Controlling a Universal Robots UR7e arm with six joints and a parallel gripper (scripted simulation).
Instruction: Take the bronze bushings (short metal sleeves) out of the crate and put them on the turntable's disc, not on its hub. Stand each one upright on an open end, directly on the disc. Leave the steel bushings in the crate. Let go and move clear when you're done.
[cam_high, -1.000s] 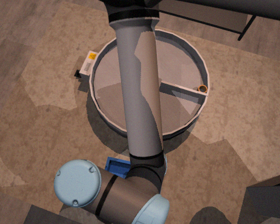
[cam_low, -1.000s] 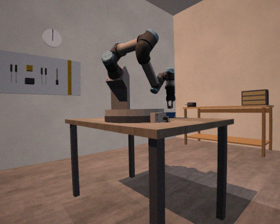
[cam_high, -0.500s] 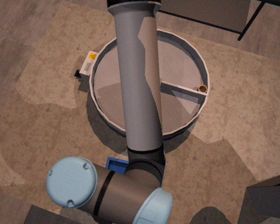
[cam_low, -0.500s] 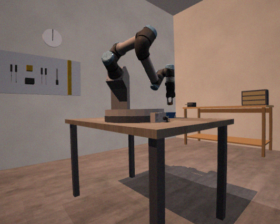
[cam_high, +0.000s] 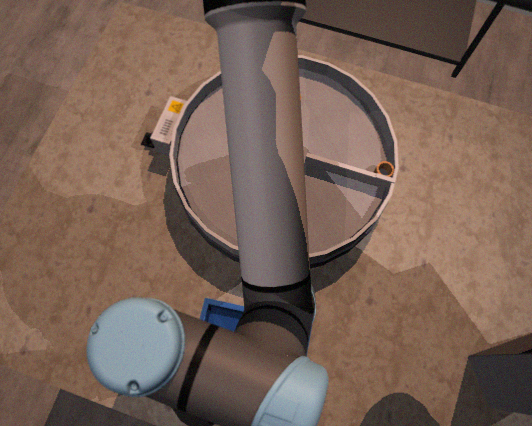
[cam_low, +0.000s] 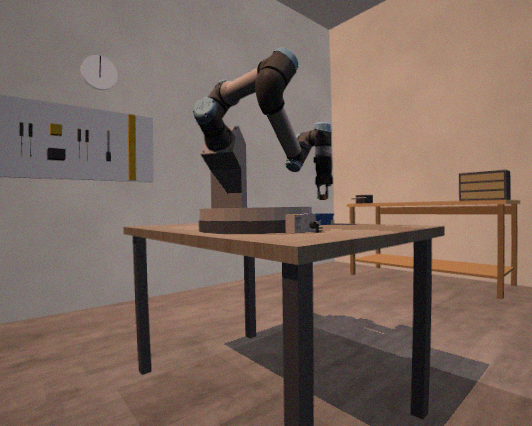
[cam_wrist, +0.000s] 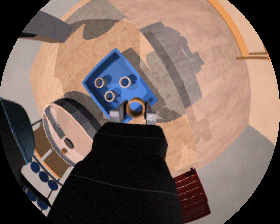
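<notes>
The turntable disc is 39 cm to the right of my hand, 8 cm below it and 8 cm behind it. The rest, counted from my hand: blue crate: 11 cm below, 6 cm behind, 3 cm to the right.
</notes>
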